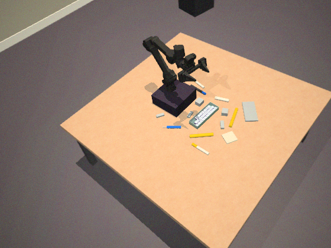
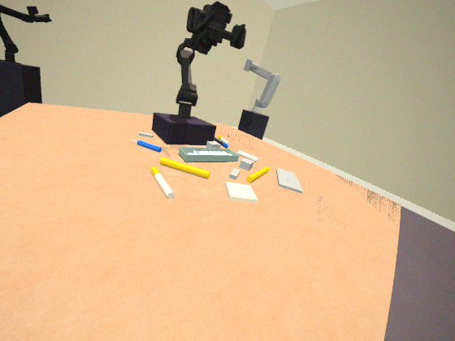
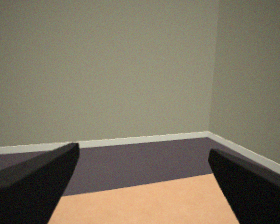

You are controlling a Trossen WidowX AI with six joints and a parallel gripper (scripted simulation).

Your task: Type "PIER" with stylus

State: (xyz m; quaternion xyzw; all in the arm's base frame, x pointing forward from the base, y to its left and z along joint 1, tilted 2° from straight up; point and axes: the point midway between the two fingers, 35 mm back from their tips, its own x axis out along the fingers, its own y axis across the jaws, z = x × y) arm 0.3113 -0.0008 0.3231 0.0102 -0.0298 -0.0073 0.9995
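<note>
My gripper tip is 41 cm above the blue stylus, 17 cm to the left of it and 13 cm past it. From my gripper tip the other things lie so: cream tile: 42 cm below, 18 cm ahead, 6 cm to the left; white stick: 41 cm below, 25 cm to the left, 8 cm behind; grey block: 42 cm below, 25 cm behind, 15 cm to the right.
</note>
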